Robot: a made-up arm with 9 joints. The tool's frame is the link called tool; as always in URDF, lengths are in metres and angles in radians.
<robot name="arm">
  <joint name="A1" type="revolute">
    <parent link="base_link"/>
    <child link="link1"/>
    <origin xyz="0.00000 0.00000 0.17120"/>
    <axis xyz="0 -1 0"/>
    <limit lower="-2.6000" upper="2.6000" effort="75" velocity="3"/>
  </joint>
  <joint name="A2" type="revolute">
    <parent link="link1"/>
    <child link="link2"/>
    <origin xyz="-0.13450 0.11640 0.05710"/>
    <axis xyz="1 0 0"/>
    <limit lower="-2.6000" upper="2.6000" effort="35" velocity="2.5"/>
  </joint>
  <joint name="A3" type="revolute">
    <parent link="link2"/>
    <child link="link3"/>
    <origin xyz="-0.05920 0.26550 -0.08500"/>
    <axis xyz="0 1 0"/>
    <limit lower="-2.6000" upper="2.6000" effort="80" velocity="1.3"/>
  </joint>
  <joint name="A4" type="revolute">
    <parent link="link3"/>
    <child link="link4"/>
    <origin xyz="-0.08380 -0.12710 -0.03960"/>
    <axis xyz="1 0 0"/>
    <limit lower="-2.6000" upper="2.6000" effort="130" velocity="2.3"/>
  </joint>
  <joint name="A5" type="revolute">
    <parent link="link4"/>
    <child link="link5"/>
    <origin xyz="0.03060 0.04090 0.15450"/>
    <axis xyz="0 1 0"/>
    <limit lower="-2.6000" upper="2.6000" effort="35" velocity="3.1"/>
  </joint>
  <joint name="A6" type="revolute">
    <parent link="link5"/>
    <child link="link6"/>
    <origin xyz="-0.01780 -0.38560 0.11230"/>
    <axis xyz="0 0 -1"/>
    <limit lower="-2.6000" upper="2.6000" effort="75" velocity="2.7"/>
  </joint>
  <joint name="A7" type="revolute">
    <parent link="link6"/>
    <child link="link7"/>
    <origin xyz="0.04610 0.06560 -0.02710"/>
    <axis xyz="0 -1 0"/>
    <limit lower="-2.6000" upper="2.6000" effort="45" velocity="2.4"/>
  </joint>
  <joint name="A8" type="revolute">
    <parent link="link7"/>
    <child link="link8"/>
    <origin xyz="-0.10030 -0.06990 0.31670"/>
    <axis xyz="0 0 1"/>
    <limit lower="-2.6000" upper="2.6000" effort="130" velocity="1.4"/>
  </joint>
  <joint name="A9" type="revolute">
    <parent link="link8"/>
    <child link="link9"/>
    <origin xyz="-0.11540 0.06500 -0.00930"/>
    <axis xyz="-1 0 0"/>
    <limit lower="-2.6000" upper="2.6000" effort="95" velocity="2"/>
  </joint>
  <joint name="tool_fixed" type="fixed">
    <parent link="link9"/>
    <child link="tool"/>
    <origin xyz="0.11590 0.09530 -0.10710"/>
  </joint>
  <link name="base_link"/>
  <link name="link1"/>
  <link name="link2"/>
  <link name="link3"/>
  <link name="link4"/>
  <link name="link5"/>
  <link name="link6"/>
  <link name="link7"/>
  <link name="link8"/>
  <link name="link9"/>
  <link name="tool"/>
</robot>
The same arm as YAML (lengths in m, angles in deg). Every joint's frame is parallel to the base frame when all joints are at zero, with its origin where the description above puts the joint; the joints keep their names.
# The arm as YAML. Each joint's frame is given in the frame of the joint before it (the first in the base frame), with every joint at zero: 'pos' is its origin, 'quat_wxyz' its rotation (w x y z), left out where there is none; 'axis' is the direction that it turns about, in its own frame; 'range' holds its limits. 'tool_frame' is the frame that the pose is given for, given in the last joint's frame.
length_unit: m
angle_unit: deg
joints:
  - joint: A1
    pos: [0.0, 0.0, 0.1712]
    axis: "-y"
    range: [-148.97, 148.97]
  - joint: A2
    pos: [-0.1345, 0.1164, 0.0571]
    axis: "+x"
    range: [-148.97, 148.97]
  - joint: A3
    pos: [-0.0592, 0.2655, -0.085]
    axis: "+y"
    range: [-148.97, 148.97]
  - joint: A4
    pos: [-0.0838, -0.1271, -0.0396]
    axis: "+x"
    range: [-148.97, 148.97]
  - joint: A5
    pos: [0.0306, 0.0409, 0.1545]
    axis: "+y"
    range: [-148.97, 148.97]
  - joint: A6
    pos: [-0.0178, -0.3856, 0.1123]
    axis: "-z"
    range: [-148.97, 148.97]
  - joint: A7
    pos: [0.0461, 0.0656, -0.0271]
    axis: "-y"
    range: [-148.97, 148.97]
  - joint: A8
    pos: [-0.1003, -0.0699, 0.3167]
    axis: "+z"
    range: [-148.97, 148.97]
  - joint: A9
    pos: [-0.1154, 0.065, -0.0093]
    axis: "-x"
    range: [-148.97, 148.97]
tool_frame:
  pos: [0.1159, 0.0953, -0.1071]

